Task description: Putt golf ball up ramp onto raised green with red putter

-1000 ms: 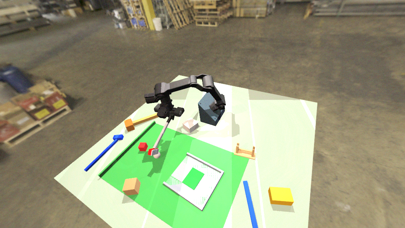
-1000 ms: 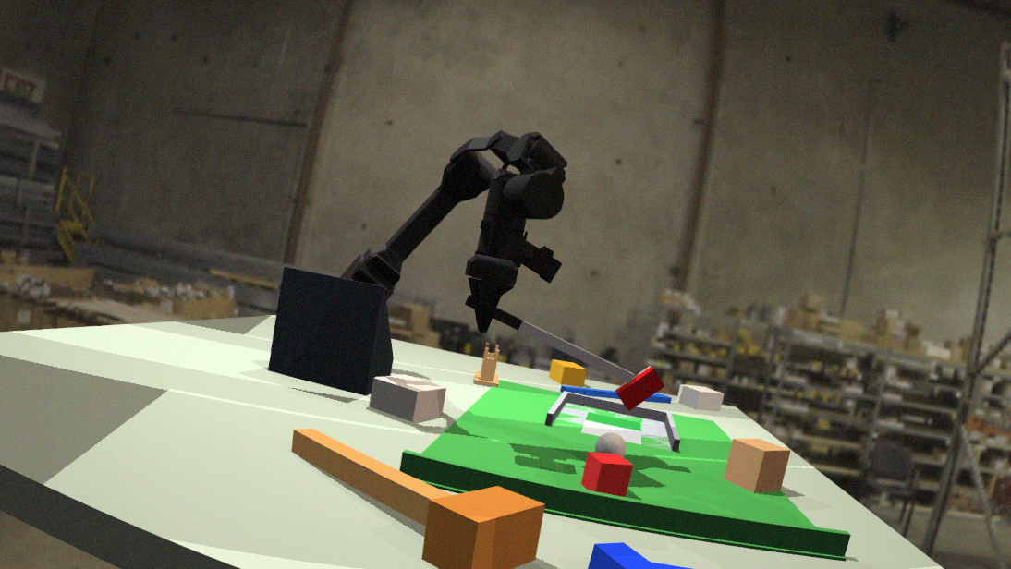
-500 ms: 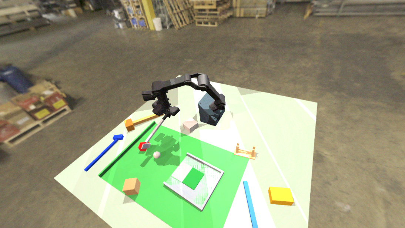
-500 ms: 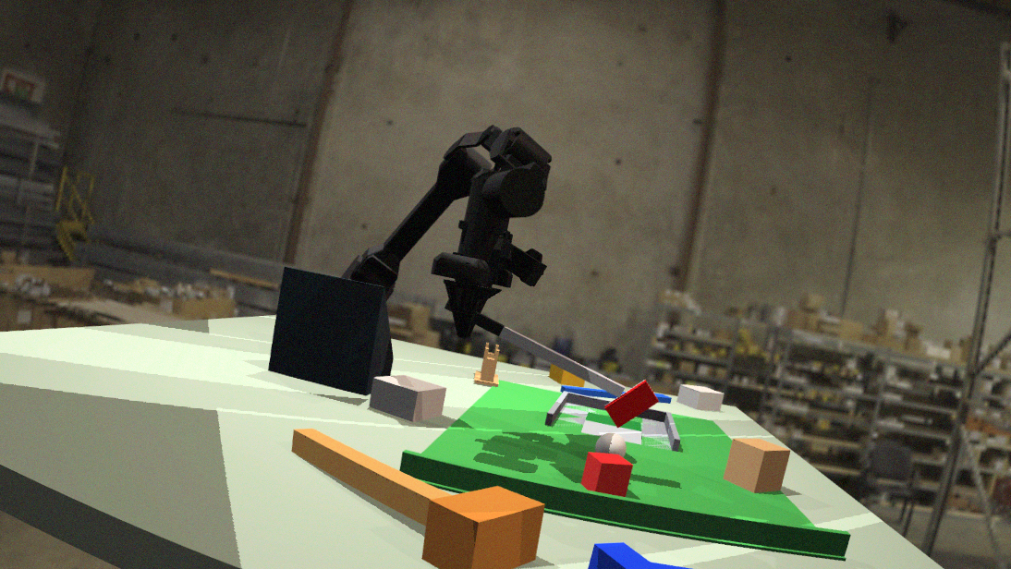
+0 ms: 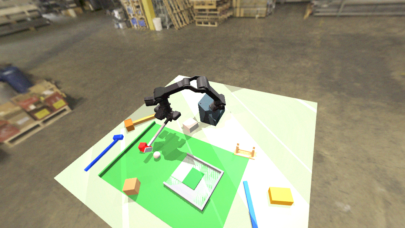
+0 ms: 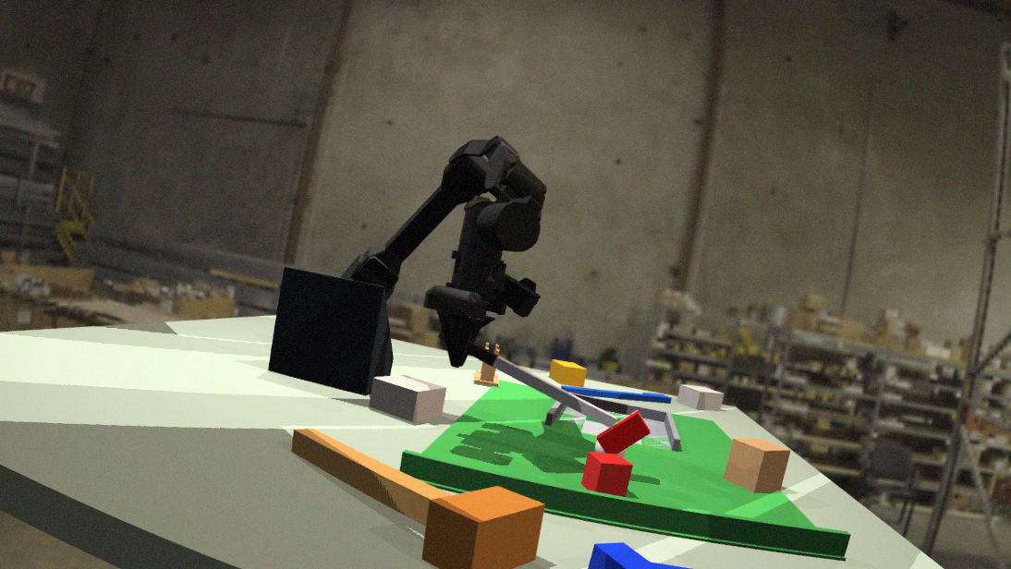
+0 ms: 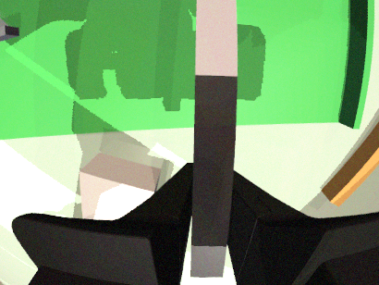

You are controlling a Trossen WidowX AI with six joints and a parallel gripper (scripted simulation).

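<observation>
Right now my gripper tip is 120 mm short of the red putter and 10 mm above it. Also, from my gripper tip: red cube 220 mm ahead, 70 mm to the right, 80 mm below; then white golf ball 220 mm ahead, 60 mm to the left, 80 mm below; then tan cube 430 mm ahead, 90 mm to the left, 70 mm below.
</observation>
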